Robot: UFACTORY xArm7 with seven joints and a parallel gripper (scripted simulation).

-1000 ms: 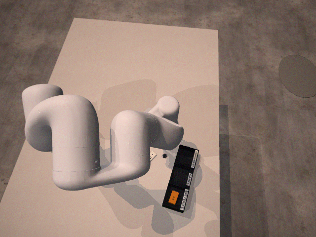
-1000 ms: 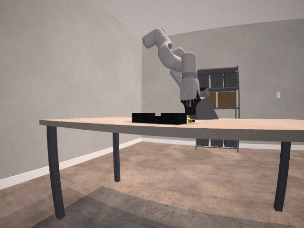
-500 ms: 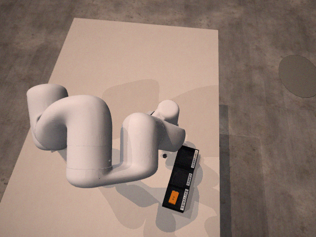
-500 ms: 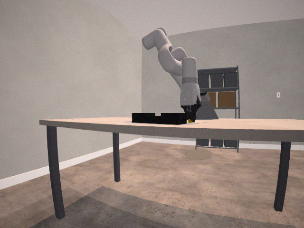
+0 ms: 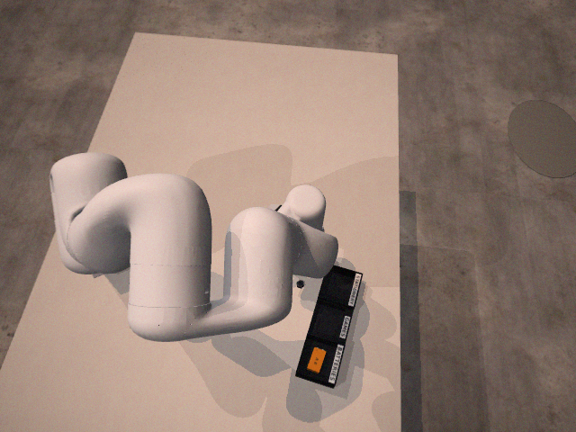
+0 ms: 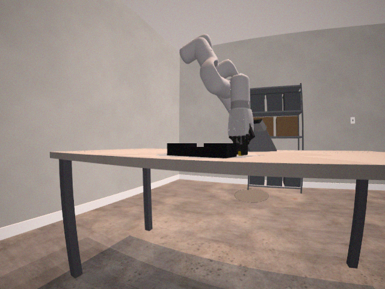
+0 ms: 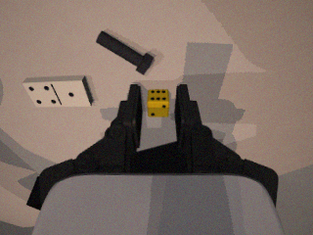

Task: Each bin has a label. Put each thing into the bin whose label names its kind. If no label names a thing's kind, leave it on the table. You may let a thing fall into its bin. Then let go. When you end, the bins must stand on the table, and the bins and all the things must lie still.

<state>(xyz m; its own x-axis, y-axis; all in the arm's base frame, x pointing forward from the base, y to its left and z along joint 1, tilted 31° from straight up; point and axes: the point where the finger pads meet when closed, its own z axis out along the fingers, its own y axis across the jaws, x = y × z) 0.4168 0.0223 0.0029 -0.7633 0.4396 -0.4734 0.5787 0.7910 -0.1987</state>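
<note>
Right now the yellow die is 10 mm below my hand. The rest, counted from my hand: black screw: 40 mm behind, 10 mm to the left, 20 mm below; white domino: 60 mm behind, 60 mm to the right, 20 mm below; black nut: 50 mm to the right, 20 mm below.
</note>
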